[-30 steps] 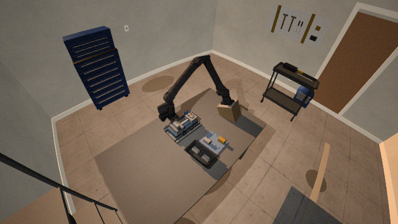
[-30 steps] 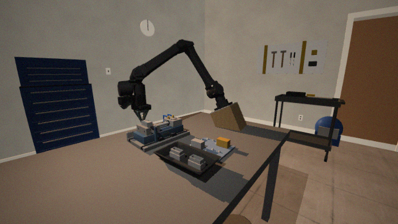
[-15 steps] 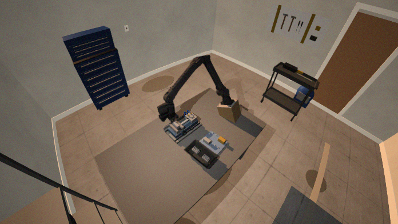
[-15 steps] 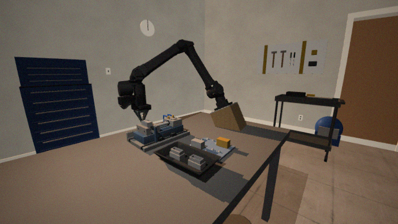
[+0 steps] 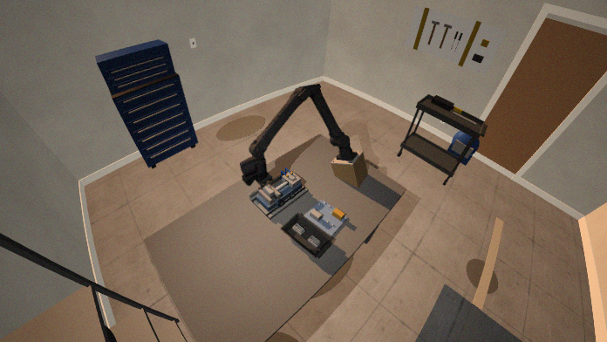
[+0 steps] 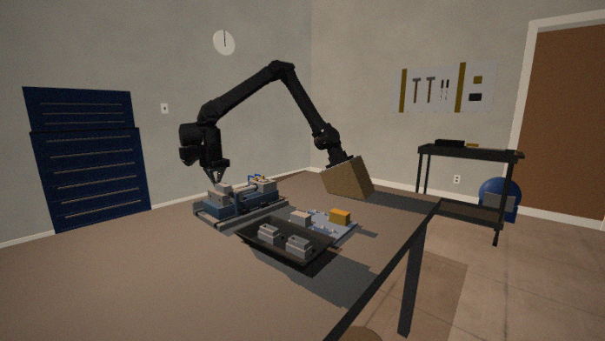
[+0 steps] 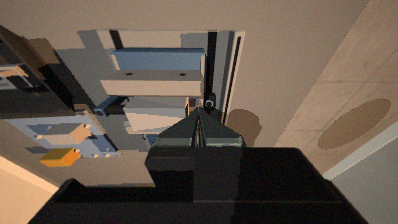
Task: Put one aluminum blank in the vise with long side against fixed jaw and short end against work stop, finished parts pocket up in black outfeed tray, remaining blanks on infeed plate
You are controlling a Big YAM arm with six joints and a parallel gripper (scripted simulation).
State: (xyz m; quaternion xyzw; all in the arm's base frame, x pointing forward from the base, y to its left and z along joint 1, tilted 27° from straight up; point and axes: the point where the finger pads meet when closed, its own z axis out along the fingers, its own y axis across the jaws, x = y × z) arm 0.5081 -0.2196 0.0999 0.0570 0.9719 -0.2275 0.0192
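My hand is 70 mm past the vise, 70 mm above it and 60 mm to the right of it. From my hand the other things lie so: yellow brass blank (400 mm to the left, 170 mm behind, 80 mm below).
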